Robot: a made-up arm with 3 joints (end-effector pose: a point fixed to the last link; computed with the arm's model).
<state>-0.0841 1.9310 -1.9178</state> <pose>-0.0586 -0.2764 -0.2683 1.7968 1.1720 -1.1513</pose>
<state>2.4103 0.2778 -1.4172</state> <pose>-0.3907 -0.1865 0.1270 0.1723 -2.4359 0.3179</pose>
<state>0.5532 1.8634 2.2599</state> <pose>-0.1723 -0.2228 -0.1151 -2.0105 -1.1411 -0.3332</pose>
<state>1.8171 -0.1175 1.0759</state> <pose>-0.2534 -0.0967 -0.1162 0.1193 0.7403 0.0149</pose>
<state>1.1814 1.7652 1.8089</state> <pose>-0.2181 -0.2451 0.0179 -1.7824 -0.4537 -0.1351</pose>
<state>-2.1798 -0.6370 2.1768</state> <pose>0.0975 -0.0229 0.3304 0.0011 1.8520 -0.7437</pose>
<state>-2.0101 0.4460 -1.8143</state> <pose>0.2025 -0.2134 0.3834 0.4209 -0.1925 0.1496</pose>
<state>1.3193 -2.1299 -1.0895</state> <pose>-0.3088 0.1483 0.0683 0.2844 1.2828 2.4642</pose>
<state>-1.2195 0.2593 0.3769</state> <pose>0.2906 -0.1833 0.2209 0.1181 -1.5866 -0.2636</pose>
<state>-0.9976 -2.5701 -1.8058</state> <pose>0.1903 0.0616 -0.2369 -2.5629 0.3003 0.4376</pose>
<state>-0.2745 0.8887 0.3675</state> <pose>0.2043 -0.3002 -0.1089 -0.0420 -0.5986 -0.9023</pose>
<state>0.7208 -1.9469 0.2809</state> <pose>-0.1749 0.1585 -0.0812 0.9402 0.2906 1.7176</pose>
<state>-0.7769 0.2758 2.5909</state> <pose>0.2914 -0.1602 -0.0163 0.3179 2.8895 0.2487</pose>
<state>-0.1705 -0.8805 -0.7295</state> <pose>0.2611 0.0956 -0.1768 -0.3877 0.5220 0.8027</pose>
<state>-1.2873 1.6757 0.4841</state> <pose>0.1945 -0.3235 -0.0358 0.7271 -1.2966 -1.7120</pose>
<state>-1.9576 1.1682 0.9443</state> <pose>0.1601 -0.2991 0.2060 0.7911 -2.4487 -1.4256</pose>
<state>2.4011 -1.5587 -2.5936</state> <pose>-0.2548 0.0888 0.2523 0.1586 -1.0033 -1.6429</pose>
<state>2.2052 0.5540 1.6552</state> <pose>-0.2614 -0.2083 0.0624 -0.5251 0.5357 0.1973</pose>
